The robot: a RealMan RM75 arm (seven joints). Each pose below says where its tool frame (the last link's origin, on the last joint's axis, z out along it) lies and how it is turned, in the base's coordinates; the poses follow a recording.
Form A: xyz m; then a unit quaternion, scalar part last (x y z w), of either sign.
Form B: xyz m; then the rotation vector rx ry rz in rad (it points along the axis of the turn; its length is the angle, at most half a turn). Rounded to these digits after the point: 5 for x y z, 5 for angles.
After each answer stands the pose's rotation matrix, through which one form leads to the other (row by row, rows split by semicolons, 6 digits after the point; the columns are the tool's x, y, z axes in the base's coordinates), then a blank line. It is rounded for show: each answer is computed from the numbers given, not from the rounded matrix.
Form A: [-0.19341, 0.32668, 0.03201, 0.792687, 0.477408, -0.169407, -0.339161]
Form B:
[-0.19341, 0.32668, 0.03201, -2.06406, -1.24311, 0.44112]
0.486766 0.641958 -0.592410; 0.871783 -0.314103 0.375945; 0.055263 -0.699450 -0.712542

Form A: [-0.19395, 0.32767, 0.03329, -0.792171, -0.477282, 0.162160, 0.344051]
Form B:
[-0.19395, 0.32767, 0.03329, -2.05784, -1.23985, 0.42125]
0.491812 0.644595 -0.585336; 0.867761 -0.307662 0.390302; 0.071502 -0.699887 -0.710666

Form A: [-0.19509, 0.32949, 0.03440, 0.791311, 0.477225, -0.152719, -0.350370]
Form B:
[-0.19509, 0.32949, 0.03440, -2.04936, -1.23593, 0.39552]
0.497866 0.648251 -0.576108; 0.862284 -0.298994 0.408741; 0.092714 -0.700267 -0.707835

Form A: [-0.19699, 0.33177, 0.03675, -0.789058, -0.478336, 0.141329, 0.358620]
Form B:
[-0.19699, 0.33177, 0.03675, -2.03545, -1.23392, 0.36457]
0.502442 0.653503 -0.566115; 0.856236 -0.285173 0.430738; 0.120048 -0.701149 -0.702836

